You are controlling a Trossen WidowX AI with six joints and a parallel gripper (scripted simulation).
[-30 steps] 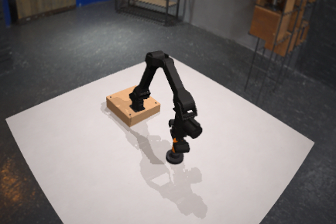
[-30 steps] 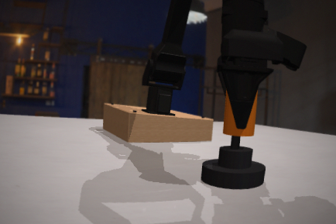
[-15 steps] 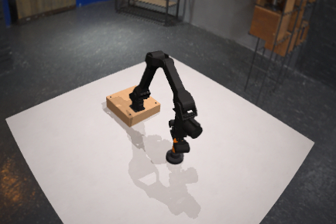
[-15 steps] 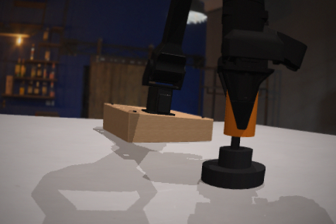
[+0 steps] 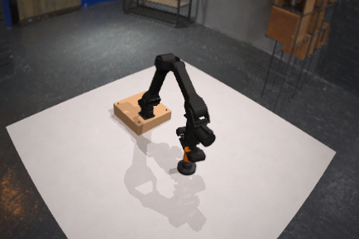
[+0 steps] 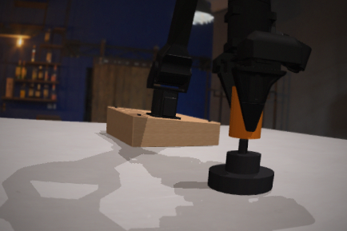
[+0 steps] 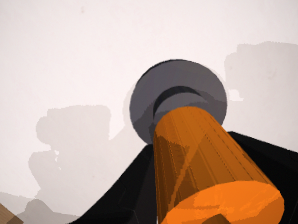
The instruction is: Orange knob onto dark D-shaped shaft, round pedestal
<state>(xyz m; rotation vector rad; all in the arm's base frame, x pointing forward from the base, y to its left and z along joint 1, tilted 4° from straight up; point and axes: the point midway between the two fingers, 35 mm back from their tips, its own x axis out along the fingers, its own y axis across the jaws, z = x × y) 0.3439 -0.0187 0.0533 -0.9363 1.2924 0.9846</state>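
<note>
My gripper tip is now 20 mm below the orange knob. The rest, counted from my gripper tip: dark round pedestal 40 mm below.
</note>
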